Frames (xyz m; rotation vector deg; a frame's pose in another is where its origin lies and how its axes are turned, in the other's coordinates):
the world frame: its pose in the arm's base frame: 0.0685 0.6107 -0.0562 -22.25 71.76 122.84
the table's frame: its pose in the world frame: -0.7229 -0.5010 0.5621 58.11 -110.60 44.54
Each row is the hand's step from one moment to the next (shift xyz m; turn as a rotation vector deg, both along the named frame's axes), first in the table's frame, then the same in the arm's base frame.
Working: the table's frame: its pose in the arm's base frame: 0.9738 1.0124 0.2735 126.56 49.55 52.28

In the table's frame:
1: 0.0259 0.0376 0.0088 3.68 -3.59 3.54
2: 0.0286 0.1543 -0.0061 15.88 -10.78 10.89
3: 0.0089 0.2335 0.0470 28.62 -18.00 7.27
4: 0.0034 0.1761 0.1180 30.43 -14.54 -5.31
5: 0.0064 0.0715 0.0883 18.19 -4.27 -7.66
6: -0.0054 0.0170 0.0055 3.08 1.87 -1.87
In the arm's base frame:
1: 0.0337 -0.0062 0.0314 3.52 3.99 -3.26
2: 0.0632 -0.0719 0.1245 13.45 15.49 -8.13
3: 0.1194 -0.1493 0.1423 15.31 30.36 -6.34
4: 0.1511 -0.1372 0.0573 7.90 32.94 4.24
5: 0.0949 -0.0628 0.0013 2.79 18.18 8.34
6: 0.0069 -0.0159 0.0068 0.91 1.64 3.60

